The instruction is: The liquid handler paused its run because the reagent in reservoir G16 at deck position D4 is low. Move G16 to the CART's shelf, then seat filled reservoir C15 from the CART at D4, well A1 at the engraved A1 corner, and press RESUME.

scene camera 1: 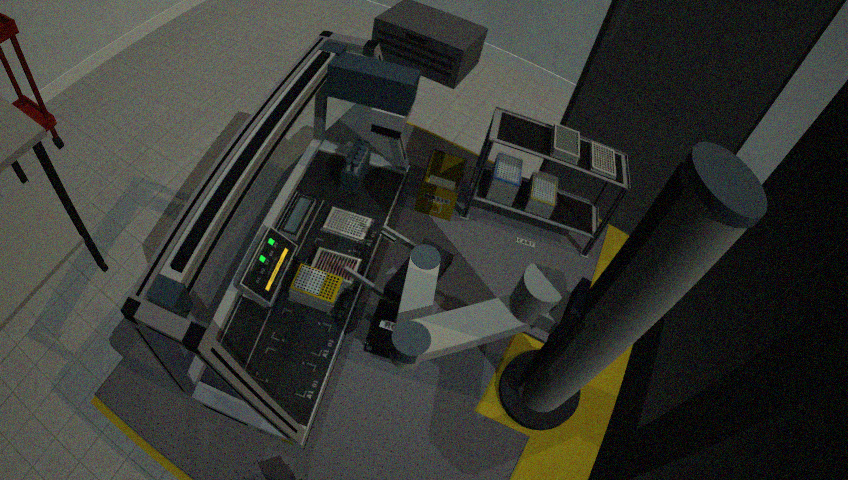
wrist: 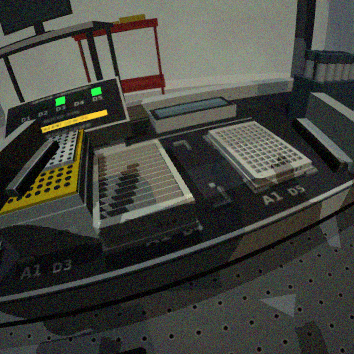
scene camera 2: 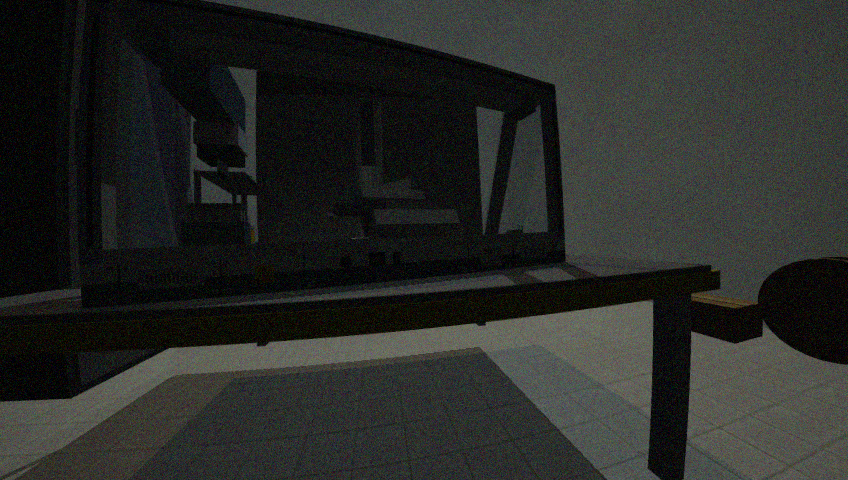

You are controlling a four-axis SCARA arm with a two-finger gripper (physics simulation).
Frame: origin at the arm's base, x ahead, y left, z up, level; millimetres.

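Seen in the pictures: gripper, fingertip midpoint: point(scene camera 1: 364, 247) point(wrist: 169, 115) point(scene camera 2: 352, 213); arm's base, link origin: point(scene camera 1: 539, 390).
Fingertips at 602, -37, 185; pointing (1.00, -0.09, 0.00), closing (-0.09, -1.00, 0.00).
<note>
Offsets run from my fingertips to a thing's top centre, as dx, dy, dz. "spot": to the spot under its first point.
Reservoir G16 {+61, +42, -76} point(scene camera 1: 338, 259) point(wrist: 140, 177) is a pale, slatted tray at D4, between the yellow tip box and the white plate at D5. Its front label is too dark to read. My gripper point(scene camera 1: 366, 249) point(wrist: 169, 115) is open and empty at the deck's near edge. In the wrist view its left finger overlaps the tip box and its right finger stands past the white plate. The CART point(scene camera 1: 518, 132) holds a pale slatted tray {-343, -518, +209} point(scene camera 1: 566, 142) on its top shelf, its label unreadable. The status panel {spot: +205, +169, -42} point(scene camera 1: 266, 264) point(wrist: 117, 104) shows two green lights and a yellow bar.
The yellow tip box {+65, +132, -49} point(scene camera 1: 315, 286) point(wrist: 64, 177) stands close beside G16. The white plate {+118, -111, -100} point(scene camera 1: 348, 224) point(wrist: 260, 150) sits at D5. Another white plate {-470, -549, +192} point(scene camera 1: 603, 158) and two tip boxes stand on the cart. A yellow bin {-42, -414, -37} point(scene camera 1: 440, 190) stands between deck and cart. A black box {-149, +99, -116} point(scene camera 1: 377, 344) lies beside my arm.
</note>
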